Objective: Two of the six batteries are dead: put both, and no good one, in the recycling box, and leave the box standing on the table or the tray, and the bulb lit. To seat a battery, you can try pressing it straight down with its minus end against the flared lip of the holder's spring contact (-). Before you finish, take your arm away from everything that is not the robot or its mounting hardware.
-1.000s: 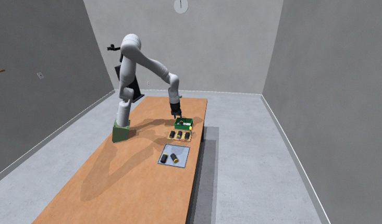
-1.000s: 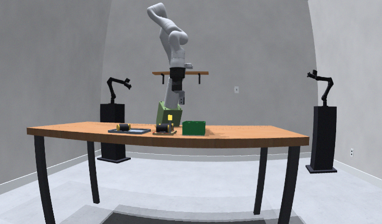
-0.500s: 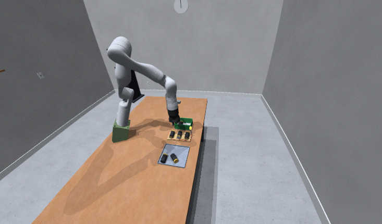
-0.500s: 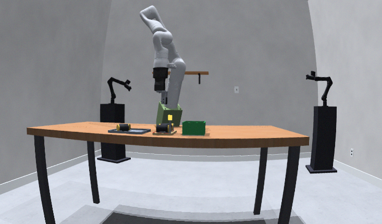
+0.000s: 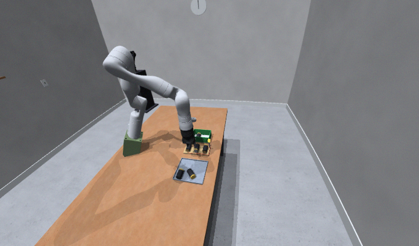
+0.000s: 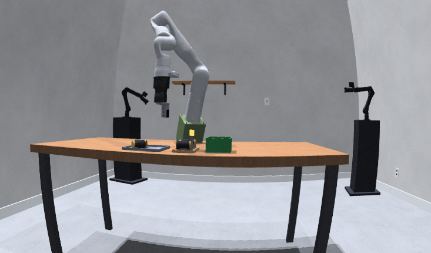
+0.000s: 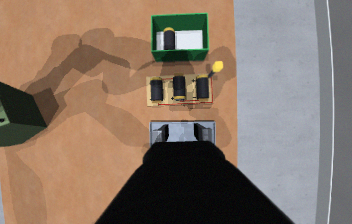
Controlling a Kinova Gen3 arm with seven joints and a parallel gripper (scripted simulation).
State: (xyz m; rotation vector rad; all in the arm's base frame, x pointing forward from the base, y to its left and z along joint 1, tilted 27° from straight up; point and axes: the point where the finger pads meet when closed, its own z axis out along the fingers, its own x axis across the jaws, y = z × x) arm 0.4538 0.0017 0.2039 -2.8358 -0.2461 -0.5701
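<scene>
Right now the grey tray is 16 cm below my hand, 9 cm to the right of it and 2 cm ahead of it. Also, from my hand: green recycling box 23 cm to the left, 14 cm below, 5 cm behind.
</scene>
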